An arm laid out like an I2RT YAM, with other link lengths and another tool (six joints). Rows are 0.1 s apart.
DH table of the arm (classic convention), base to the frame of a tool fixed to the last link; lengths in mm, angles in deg. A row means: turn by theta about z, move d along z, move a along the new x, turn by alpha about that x. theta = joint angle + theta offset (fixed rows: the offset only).
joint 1: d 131, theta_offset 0, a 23.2, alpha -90
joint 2: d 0, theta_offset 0, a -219.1, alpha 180
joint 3: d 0, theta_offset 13.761, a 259.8, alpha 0
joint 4: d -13.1, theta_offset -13.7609, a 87.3, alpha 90
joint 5: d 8.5, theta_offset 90, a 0, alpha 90
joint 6: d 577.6, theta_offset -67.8, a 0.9, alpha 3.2
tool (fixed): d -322.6, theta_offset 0, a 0, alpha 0
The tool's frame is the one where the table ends.
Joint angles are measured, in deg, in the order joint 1, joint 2, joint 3, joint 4, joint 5, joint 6. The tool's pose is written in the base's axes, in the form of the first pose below.
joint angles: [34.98, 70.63, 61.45, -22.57, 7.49, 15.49]
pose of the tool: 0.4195 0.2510 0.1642 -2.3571 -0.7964 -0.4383
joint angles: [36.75, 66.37, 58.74, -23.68, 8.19, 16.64]
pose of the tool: 0.4013 0.2526 0.1675 -2.3368 -0.7922 -0.4427
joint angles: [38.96, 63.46, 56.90, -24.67, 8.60, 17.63]
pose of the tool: 0.3839 0.2598 0.1679 -2.3248 -0.7843 -0.4277
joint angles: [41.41, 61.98, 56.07, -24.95, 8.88, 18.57]
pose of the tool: 0.3697 0.2722 0.1700 -2.3065 -0.7780 -0.4104
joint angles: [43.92, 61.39, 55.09, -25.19, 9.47, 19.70]
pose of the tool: 0.3559 0.2834 0.1641 -2.3099 -0.7644 -0.3831
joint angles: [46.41, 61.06, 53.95, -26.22, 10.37, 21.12]
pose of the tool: 0.3404 0.2903 0.1512 -2.3380 -0.7419 -0.3467
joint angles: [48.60, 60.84, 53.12, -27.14, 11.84, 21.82]
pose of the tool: 0.3289 0.2935 0.1417 -2.3706 -0.7363 -0.3145
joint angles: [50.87, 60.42, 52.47, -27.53, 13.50, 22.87]
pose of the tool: 0.3191 0.2979 0.1380 -2.3801 -0.7356 -0.3025
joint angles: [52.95, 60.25, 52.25, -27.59, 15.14, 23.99]
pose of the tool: 0.3117 0.3029 0.1380 -2.3770 -0.7378 -0.3026
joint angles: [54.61, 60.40, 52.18, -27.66, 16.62, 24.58]
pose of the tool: 0.3065 0.3064 0.1371 -2.3830 -0.7437 -0.2963
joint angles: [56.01, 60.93, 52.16, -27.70, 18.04, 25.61]
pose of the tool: 0.3026 0.3090 0.1341 -2.3897 -0.7429 -0.2975
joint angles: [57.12, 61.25, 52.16, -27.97, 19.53, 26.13]
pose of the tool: 0.3000 0.3090 0.1320 -2.4027 -0.7492 -0.2952
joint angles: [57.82, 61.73, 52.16, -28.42, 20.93, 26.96]
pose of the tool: 0.2990 0.3065 0.1281 -2.4190 -0.7501 -0.2996
